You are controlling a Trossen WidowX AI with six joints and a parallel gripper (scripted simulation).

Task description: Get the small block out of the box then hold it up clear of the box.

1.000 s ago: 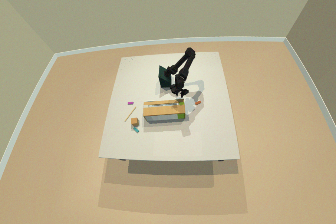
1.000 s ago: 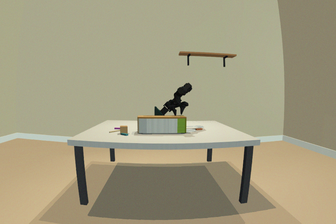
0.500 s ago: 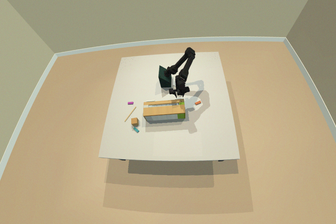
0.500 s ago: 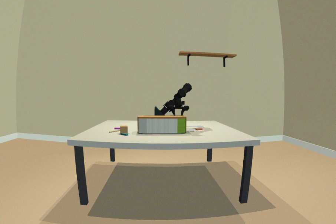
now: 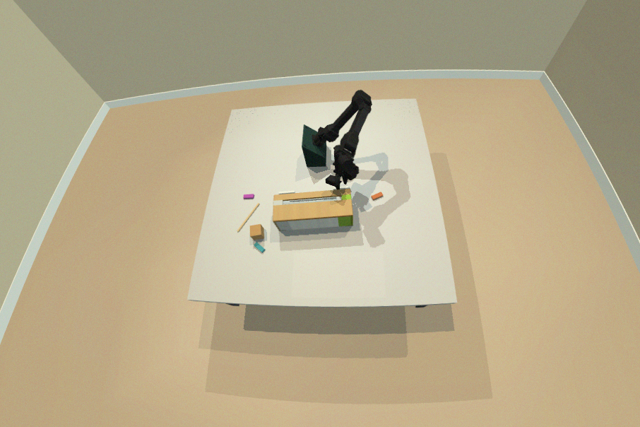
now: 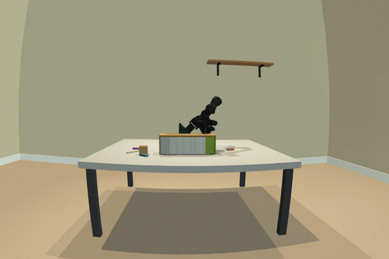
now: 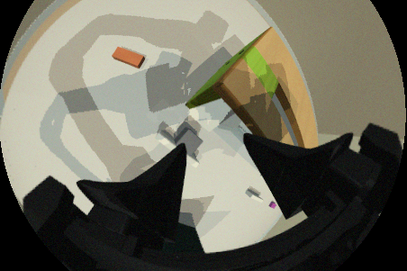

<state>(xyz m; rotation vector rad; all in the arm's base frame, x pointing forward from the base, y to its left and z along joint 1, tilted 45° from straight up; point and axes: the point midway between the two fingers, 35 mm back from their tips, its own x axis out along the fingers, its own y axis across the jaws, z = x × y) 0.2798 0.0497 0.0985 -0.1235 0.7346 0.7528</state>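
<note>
Now: the dark grey block 80 mm below my gripper tip and 20 mm behind it. The rest, counted from my gripper tip: tan cube 460 mm to the right, 160 mm ahead, 70 mm below; thin stick 520 mm to the right, 100 mm below, 60 mm ahead; box 150 mm to the right, 50 mm ahead, 40 mm below.
</note>
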